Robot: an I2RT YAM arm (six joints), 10 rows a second.
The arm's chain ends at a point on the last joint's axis. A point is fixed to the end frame.
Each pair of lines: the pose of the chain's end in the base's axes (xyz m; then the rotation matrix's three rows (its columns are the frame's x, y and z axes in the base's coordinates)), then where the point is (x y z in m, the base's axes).
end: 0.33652 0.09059 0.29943; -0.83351 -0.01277 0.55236; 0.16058 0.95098 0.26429; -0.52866 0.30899 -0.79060
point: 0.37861 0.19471 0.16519
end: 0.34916 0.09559 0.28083; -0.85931 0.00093 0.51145; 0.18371 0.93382 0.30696; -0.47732 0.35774 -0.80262
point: 0.38426 0.20664 0.15018
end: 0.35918 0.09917 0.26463; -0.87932 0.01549 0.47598; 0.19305 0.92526 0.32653; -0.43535 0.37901 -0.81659
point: 0.38849 0.21330 0.13521
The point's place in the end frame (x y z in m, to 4 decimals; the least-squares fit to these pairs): 0.0526 0.0570 0.1569
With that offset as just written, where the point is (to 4 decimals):
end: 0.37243 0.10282 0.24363; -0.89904 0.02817 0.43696; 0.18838 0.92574 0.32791; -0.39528 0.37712 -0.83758
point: 0.3953 0.2169 0.1129
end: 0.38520 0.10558 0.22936; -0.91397 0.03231 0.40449; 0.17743 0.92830 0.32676; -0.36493 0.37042 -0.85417
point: 0.4024 0.2191 0.0973
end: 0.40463 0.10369 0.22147; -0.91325 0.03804 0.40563; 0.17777 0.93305 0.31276; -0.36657 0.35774 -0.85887
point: 0.4224 0.2153 0.0878
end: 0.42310 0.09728 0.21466; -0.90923 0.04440 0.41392; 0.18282 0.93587 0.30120; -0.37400 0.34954 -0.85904
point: 0.4427 0.2075 0.0801
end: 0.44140 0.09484 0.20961; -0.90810 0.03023 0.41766; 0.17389 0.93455 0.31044; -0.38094 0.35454 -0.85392
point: 0.4609 0.2060 0.0758
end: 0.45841 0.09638 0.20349; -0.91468 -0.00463 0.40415; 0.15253 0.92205 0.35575; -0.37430 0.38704 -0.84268
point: 0.4734 0.2128 0.0736
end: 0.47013 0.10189 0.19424; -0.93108 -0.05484 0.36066; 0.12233 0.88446 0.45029; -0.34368 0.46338 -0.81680
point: 0.4746 0.2294 0.0744
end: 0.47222 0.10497 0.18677; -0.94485 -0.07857 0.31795; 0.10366 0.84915 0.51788; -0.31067 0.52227 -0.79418
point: 0.4679 0.2401 0.0756
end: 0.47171 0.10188 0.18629; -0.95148 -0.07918 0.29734; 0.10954 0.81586 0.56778; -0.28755 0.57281 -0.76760
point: 0.4638 0.2432 0.0834
